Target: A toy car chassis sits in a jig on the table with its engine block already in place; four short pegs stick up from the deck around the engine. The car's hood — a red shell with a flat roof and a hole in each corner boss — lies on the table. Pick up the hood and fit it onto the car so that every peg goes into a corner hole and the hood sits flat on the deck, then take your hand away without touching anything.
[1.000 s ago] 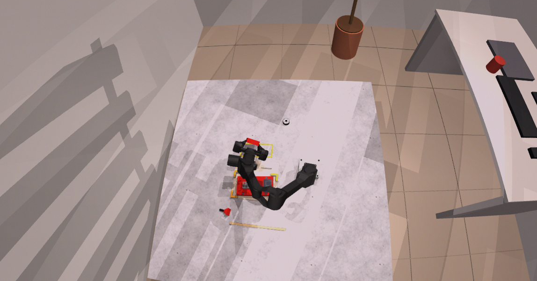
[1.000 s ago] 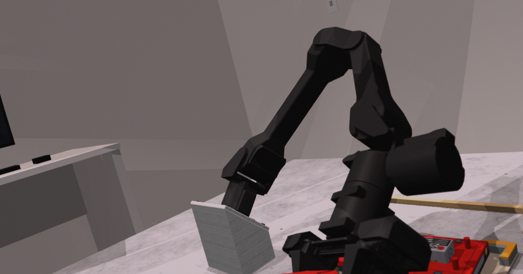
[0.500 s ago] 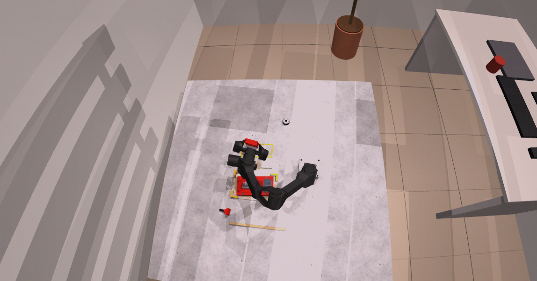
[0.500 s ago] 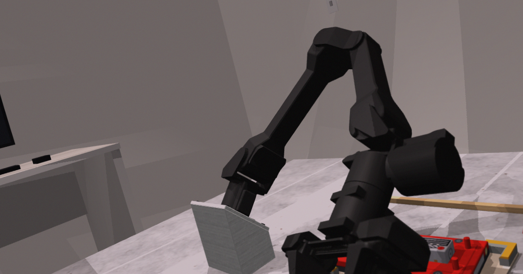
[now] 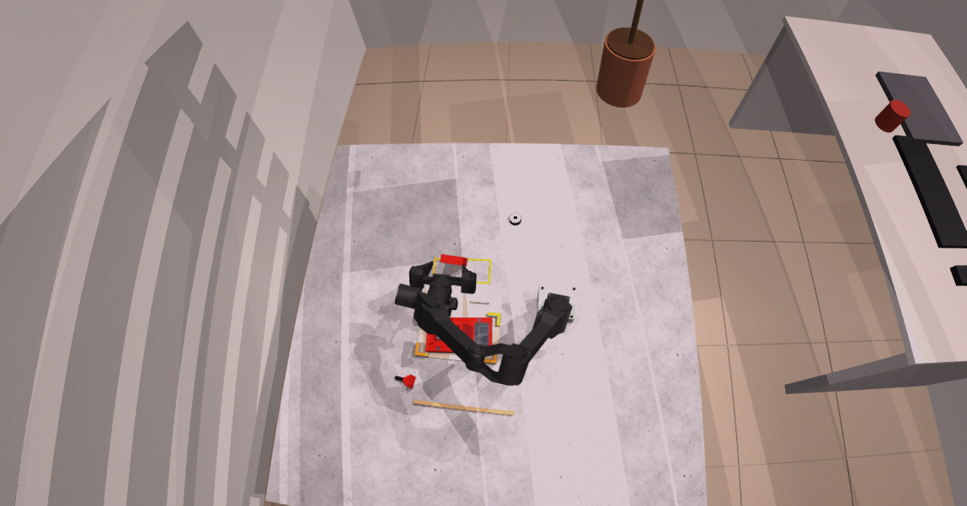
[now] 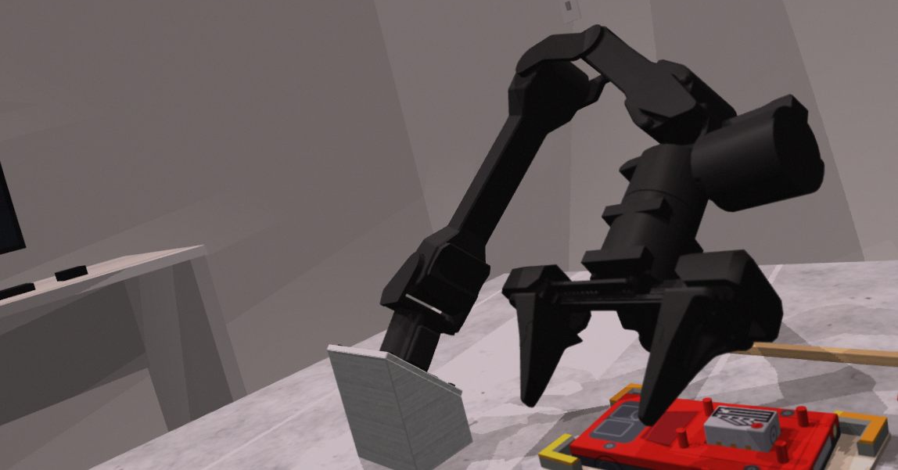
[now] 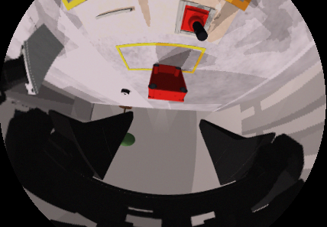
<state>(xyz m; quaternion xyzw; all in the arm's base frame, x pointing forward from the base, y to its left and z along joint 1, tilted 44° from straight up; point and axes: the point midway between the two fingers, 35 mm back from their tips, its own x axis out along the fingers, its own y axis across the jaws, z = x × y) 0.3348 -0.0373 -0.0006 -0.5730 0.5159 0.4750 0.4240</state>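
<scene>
My gripper tip is now 90 mm above the red hood and 50 mm to the left of it. Round my gripper tip: grey engine block (190 mm to the left, 110 mm below, 20 mm behind); then wooden strip (390 mm to the left, 130 mm below, 110 mm behind).
</scene>
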